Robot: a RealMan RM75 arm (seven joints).
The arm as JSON. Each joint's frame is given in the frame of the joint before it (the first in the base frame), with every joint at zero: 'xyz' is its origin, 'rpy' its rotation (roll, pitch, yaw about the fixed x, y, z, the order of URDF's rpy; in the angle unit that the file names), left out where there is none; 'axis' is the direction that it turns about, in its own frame. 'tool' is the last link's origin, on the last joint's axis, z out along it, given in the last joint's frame.
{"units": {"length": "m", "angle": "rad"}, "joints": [
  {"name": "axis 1", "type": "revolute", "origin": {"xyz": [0.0, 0.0, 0.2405]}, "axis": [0.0, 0.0, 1.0]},
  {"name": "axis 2", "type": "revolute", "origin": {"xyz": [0.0, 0.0, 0.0]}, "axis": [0.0, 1.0, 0.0]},
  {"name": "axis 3", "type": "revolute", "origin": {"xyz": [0.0, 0.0, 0.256]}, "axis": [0.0, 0.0, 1.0]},
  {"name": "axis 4", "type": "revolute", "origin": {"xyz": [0.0, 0.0, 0.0]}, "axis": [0.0, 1.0, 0.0]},
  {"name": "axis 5", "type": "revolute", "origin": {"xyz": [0.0, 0.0, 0.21]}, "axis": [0.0, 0.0, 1.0]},
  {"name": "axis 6", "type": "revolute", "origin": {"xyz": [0.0, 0.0, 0.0]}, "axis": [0.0, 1.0, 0.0]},
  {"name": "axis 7", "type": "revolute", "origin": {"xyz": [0.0, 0.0, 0.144]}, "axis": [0.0, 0.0, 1.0]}
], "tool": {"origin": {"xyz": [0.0, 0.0, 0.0]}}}
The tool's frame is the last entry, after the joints.
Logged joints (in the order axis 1, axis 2, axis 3, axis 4, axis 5, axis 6, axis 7), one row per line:
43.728 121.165 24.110 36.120 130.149 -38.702 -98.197
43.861 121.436 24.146 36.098 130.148 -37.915 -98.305
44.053 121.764 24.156 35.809 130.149 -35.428 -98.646
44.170 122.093 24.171 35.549 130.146 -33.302 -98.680
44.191 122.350 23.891 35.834 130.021 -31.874 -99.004
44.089 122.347 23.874 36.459 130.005 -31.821 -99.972
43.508 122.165 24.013 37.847 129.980 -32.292 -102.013
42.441 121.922 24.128 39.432 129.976 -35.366 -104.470
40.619 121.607 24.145 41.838 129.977 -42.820 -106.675
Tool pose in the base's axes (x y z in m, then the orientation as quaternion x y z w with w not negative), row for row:
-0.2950 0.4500 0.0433 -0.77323 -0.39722 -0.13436 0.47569
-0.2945 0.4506 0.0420 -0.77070 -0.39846 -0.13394 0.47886
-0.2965 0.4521 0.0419 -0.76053 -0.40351 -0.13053 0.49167
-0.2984 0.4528 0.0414 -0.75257 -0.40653 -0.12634 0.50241
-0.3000 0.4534 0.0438 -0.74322 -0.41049 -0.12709 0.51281
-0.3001 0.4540 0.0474 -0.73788 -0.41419 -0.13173 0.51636
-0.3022 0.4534 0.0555 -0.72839 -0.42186 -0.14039 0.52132
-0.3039 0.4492 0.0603 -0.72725 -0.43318 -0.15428 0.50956
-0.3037 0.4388 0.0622 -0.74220 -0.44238 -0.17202 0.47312
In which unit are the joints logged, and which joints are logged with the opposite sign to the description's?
The joints are logged in degrees. Opposite sign: axis 1, axis 2, axis 6.
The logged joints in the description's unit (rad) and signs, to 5 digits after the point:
-0.76320 -2.11473 0.42080 0.63041 2.27153 0.67548 -1.71386
-0.76552 -2.11946 0.42143 0.63003 2.27151 0.66174 -1.71575
-0.76887 -2.12518 0.42160 0.62498 2.27153 0.61834 -1.72170
-0.77091 -2.13092 0.42186 0.62045 2.27148 0.58123 -1.72229
-0.77128 -2.13541 0.41698 0.62542 2.26929 0.55631 -1.72795
-0.76950 -2.13536 0.41668 0.63633 2.26902 0.55538 -1.74484
-0.75936 -2.13218 0.41911 0.66055 2.26858 0.56360 -1.78046
-0.74074 -2.12794 0.42111 0.68822 2.26851 0.61725 -1.82335
-0.70894 -2.12244 0.42141 0.73021 2.26853 0.74735 -1.86183

